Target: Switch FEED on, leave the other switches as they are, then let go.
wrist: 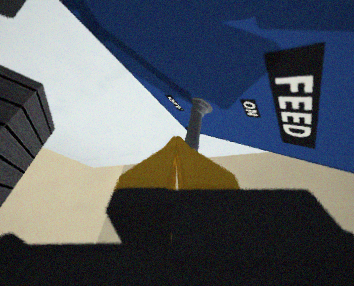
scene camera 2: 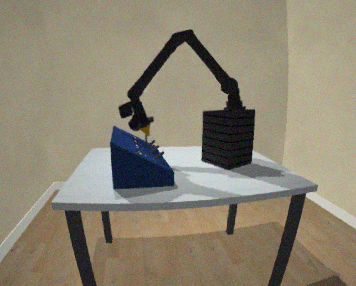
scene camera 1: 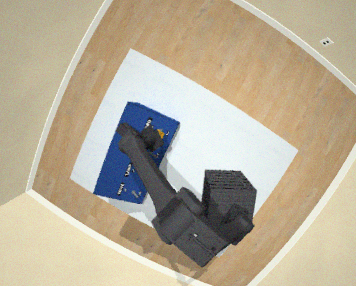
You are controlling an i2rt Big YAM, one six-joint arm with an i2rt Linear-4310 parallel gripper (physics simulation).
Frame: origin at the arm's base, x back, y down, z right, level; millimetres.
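Seen in the pictures: gripper, fingertip midpoint: (wrist: 176, 142) (scene camera 2: 148, 135) (scene camera 1: 163, 134); arm's base, origin of the base link: (scene camera 2: 234, 109) (scene camera 1: 234, 217).
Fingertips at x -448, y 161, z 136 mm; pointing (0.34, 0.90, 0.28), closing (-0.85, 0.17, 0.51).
Offsets run from my fingertips to a thing's top centre. "*": to the spot under its first point. Level surfaces: height alone.
A blue sloped switch box (scene camera 1: 112, 172) (scene camera 2: 135, 167) (wrist: 320, 30) stands on the table. Its FEED label @[dx -83, dy +1, dz -4 mm] (scene camera 1: 149, 122) (wrist: 296, 95) is white on black. In the wrist view the grey FEED lever @[dx -15, dy -10, dz +2 mm] (wrist: 194, 131) rises from its round base, between the ON label @[* dx -60, dy +17, dz -3 mm] (wrist: 250, 108) and the small, blurred OFF label @[* dx +17, dy +57, dz +4 mm] (wrist: 174, 103). Its exact setting is hard to tell. My gripper (scene camera 1: 161, 133) (scene camera 2: 147, 134) (wrist: 176, 142) is shut and empty. Its yellow fingertips are right beside the lever's free end, which they partly hide; contact cannot be told. Other levers @[dx +27, dy +2, dz -356 mm] (scene camera 2: 160, 155) (scene camera 1: 136, 194) stick out along the panel.
A black ribbed block (scene camera 1: 230, 192) (scene camera 2: 228, 142) bears the arm's base and stands on the white table @[dy +133 mm] (scene camera 1: 240, 135) (scene camera 2: 95, 192), apart from the box. The arm reaches over the box from it. The block's edge also shows at the wrist view's left.
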